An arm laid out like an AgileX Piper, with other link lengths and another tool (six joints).
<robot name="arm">
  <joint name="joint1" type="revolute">
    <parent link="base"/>
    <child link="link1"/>
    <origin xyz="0 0 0.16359" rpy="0 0 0"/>
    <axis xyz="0 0 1"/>
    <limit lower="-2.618" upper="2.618"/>
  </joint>
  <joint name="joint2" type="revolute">
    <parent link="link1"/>
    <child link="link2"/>
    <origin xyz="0 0 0" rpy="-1.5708 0 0"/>
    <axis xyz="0 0 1"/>
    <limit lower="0" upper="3.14"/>
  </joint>
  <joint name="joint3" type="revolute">
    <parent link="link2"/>
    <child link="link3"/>
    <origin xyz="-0.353 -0.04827 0" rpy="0 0 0"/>
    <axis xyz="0 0 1"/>
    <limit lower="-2.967" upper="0"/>
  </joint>
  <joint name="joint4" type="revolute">
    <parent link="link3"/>
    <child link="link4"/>
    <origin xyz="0.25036 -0.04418 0" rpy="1.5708 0 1.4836"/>
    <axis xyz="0 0 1"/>
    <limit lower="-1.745" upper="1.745"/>
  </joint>
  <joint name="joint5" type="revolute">
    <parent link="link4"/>
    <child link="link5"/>
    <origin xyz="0 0 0" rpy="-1.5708 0 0"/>
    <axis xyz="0 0 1"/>
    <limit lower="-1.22" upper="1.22"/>
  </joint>
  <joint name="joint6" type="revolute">
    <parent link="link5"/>
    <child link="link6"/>
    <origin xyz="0 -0.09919 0" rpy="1.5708 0 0"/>
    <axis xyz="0 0 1"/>
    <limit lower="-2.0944" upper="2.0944"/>
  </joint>
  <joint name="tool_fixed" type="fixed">
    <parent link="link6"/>
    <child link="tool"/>
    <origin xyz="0.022 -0.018 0.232" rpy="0 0.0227 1.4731"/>
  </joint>
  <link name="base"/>
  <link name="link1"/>
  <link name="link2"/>
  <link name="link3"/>
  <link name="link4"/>
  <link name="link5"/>
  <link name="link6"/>
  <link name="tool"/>
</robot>
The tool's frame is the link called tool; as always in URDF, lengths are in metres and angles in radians.
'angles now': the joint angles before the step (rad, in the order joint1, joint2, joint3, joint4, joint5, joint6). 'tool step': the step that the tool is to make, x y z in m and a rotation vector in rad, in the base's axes. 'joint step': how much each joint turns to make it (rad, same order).
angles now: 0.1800 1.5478 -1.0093 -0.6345 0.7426 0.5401
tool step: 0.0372 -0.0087 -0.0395 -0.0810 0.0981 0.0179
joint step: -0.0001 0.2079 -0.1145 -0.0632 0.0224 0.0000
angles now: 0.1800 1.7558 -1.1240 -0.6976 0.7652 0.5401
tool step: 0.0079 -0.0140 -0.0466 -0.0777 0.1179 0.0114
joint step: -0.0020 0.1609 -0.0516 -0.0548 0.0288 0.0020
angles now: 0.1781 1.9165 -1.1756 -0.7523 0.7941 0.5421
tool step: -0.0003 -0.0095 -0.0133 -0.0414 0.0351 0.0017
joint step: 0.0001 0.0487 -0.0059 -0.0427 0.0135 0.0212
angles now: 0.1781 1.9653 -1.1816 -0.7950 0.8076 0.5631
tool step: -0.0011 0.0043 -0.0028 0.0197 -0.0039 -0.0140
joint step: -0.0001 0.0001 -0.0018 0.0203 -0.0049 0.0043
